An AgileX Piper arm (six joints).
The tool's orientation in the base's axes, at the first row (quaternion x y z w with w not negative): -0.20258, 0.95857, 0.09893, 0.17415
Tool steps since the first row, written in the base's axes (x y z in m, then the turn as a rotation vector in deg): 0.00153, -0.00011, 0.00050, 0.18, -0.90, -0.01; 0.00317, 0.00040, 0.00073, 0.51, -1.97, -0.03; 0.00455, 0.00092, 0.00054, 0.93, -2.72, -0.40; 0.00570, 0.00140, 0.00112, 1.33, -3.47, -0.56; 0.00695, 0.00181, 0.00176, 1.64, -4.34, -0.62; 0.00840, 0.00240, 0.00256, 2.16, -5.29, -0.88; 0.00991, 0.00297, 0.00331, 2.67, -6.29, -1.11; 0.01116, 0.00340, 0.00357, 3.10, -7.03, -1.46; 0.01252, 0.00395, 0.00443, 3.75, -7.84, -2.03
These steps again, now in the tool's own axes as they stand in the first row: -0.00146, -0.00069, -0.00004, 0.17, -0.89, -0.17; -0.00313, -0.00089, 0.00036, 0.27, -1.99, -0.34; -0.00443, -0.00103, 0.00108, 0.31, -2.88, -0.07; -0.00580, -0.00102, 0.00101, 0.30, -3.75, 0.00; -0.00726, -0.00110, 0.00089, 0.36, -4.67, -0.08; -0.00901, -0.00109, 0.00074, 0.35, -5.77, 0.07; -0.01078, -0.00113, 0.00064, 0.35, -6.91, 0.17; -0.01211, -0.00124, 0.00088, 0.38, -7.80, 0.42; -0.01379, -0.00122, 0.00063, 0.32, -8.87, 0.93
